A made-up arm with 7 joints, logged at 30 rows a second.
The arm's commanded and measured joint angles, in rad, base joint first. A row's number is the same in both.
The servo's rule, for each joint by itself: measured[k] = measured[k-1] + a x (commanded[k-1-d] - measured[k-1]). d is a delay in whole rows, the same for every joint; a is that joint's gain. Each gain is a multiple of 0.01, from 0.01 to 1. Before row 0 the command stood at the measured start. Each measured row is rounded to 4 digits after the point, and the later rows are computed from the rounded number. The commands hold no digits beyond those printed.
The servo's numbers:
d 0
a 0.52 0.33 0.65 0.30 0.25 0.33 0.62
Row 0, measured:
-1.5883, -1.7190, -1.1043, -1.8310, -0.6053, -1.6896, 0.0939
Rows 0 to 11, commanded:
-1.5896, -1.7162, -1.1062, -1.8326, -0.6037, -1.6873, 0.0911
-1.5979, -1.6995, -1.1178, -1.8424, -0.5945, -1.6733, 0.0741
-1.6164, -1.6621, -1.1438, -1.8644, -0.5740, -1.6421, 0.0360
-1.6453, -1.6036, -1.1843, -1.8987, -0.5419, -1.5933, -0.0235
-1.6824, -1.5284, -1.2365, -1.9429, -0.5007, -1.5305, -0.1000
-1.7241, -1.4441, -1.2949, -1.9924, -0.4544, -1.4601, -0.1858
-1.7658, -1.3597, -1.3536, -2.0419, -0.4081, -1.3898, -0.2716
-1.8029, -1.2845, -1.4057, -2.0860, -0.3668, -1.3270, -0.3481
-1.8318, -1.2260, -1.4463, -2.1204, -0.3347, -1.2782, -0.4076
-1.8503, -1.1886, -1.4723, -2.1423, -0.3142, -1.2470, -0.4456
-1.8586, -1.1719, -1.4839, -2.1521, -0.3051, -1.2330, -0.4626
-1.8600, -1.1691, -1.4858, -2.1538, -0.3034, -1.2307, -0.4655
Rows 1 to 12, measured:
-1.5890, -1.7181, -1.1055, -1.8315, -0.6049, -1.6888, 0.0922
-1.5936, -1.7120, -1.1135, -1.8348, -0.6023, -1.6837, 0.0810
-1.6055, -1.6955, -1.1332, -1.8437, -0.5952, -1.6700, 0.0531
-1.6262, -1.6652, -1.1664, -1.8602, -0.5819, -1.6447, 0.0056
-1.6554, -1.6201, -1.2120, -1.8850, -0.5616, -1.6070, -0.0599
-1.6911, -1.5620, -1.2659, -1.9172, -0.5348, -1.5585, -0.1380
-1.7299, -1.4952, -1.3229, -1.9546, -0.5031, -1.5028, -0.2208
-1.7679, -1.4257, -1.3767, -1.9940, -0.4690, -1.4448, -0.2997
-1.8011, -1.3598, -1.4219, -2.0319, -0.4354, -1.3898, -0.3666
-1.8267, -1.3033, -1.4547, -2.0650, -0.4051, -1.3427, -0.4156
-1.8433, -1.2599, -1.4737, -2.0911, -0.3801, -1.3065, -0.4447
-1.8520, -1.2299, -1.4816, -2.1099, -0.3609, -1.2815, -0.4576

